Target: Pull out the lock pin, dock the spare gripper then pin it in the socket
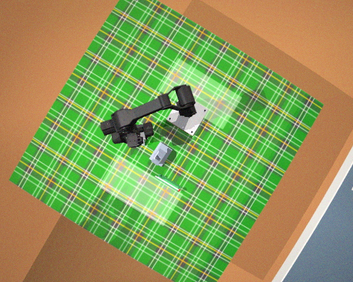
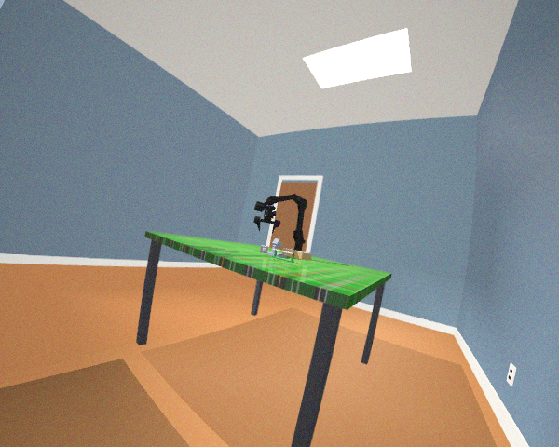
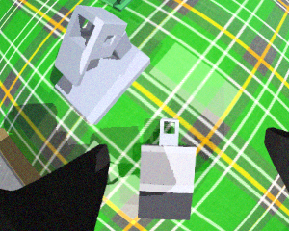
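Right now my gripper tip is 120 mm above the spare gripper, 30 mm past it and 10 mm to the left of it. Also, from my gripper tip: green translucent block: 240 mm to the left, 130 mm ahead, 120 mm below; socket: 130 mm to the left, 90 mm below, 30 mm ahead.
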